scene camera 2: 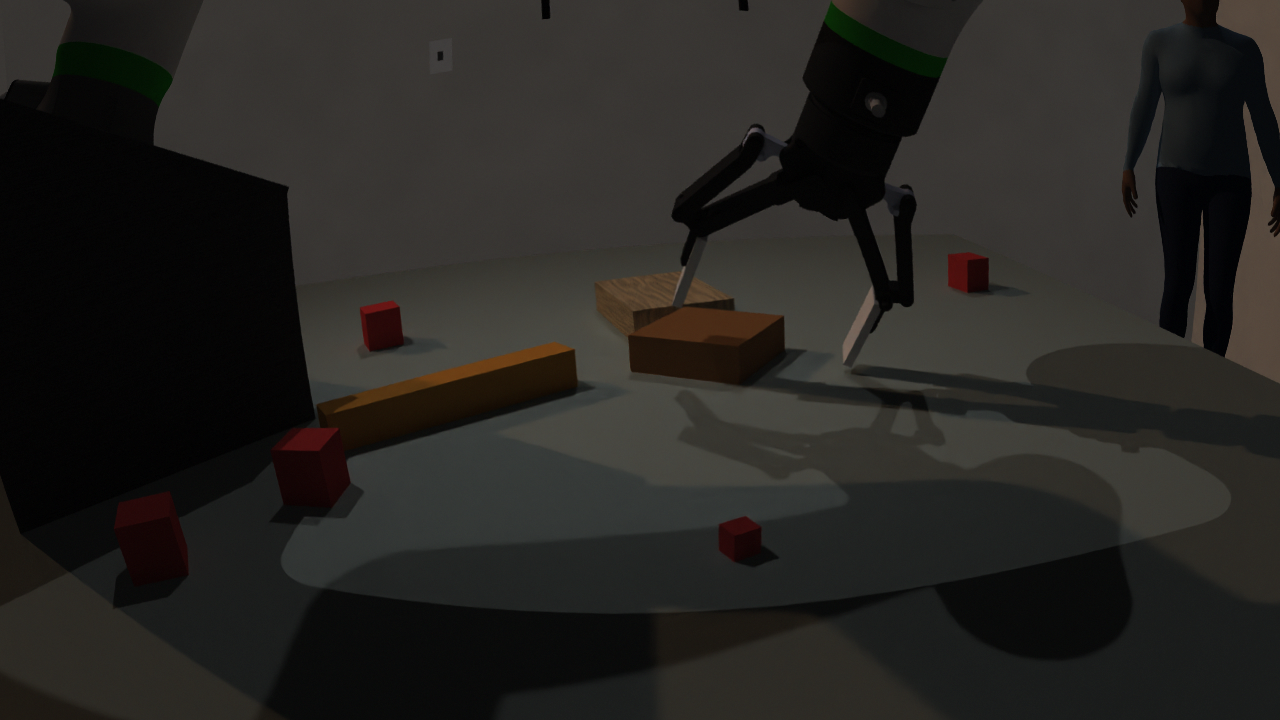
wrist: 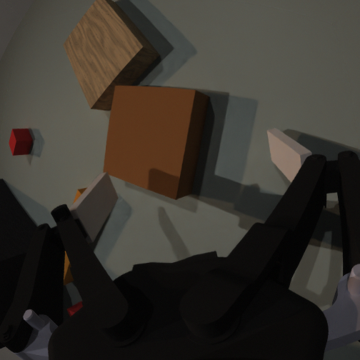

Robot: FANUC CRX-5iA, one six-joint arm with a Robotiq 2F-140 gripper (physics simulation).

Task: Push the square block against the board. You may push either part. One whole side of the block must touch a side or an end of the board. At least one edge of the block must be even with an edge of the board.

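Places are measured from the arm's base along level axes (x right, y ahead, z up), in centimetres.
Pixels of known places: gripper, between the fingertips: (scene camera 2: 766, 327); arm's base, origin of its link: (scene camera 2: 86, 155).
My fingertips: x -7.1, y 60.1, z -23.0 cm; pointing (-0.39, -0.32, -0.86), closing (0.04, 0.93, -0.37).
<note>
Ahead of a thing's pixels: the offset from my fingertips to its top centre.
A flat brown-orange square block {dy -4.4, dx -4.2, dz -0.7 cm} (scene camera 2: 689, 349) (wrist: 150, 135) lies on the table. A flat wood-grained block {dy -8.2, dx -18.7, dz -0.7 cm} (scene camera 2: 662, 288) (wrist: 102, 50) lies close behind it, turned at an angle to it. Their near corners are very close; I cannot tell whether they touch. A long orange bar {dy -25.0, dx +6.0, dz -0.7 cm} (scene camera 2: 447, 394) lies apart to the left in the scene view; bits of it show behind the left finger in the wrist view. My gripper (scene camera 2: 763, 335) (wrist: 187, 165) is open and low, with its fingers on opposite sides of the brown-orange block. The right finger stands clear of it; the left fingertip is near a corner.
Small red cubes stand around: one {dy -37.7, dx -16.7, dz +0.2 cm} (scene camera 2: 382, 326) (wrist: 21, 142) beyond the bar, one {dy +30.0, dx -27.8, dz +0.2 cm} (scene camera 2: 968, 273) at the back right, one {dy -5.0, dx +29.0, dz -2.2 cm} (scene camera 2: 740, 539) in front, and two {dy -31.9, dx +20.7, dz +0.2 cm} (scene camera 2: 308, 470) {dy -39.9, dx +32.1, dz +0.2 cm} (scene camera 2: 152, 540) at the front left. A large black box (scene camera 2: 152, 304) stands at the left.
</note>
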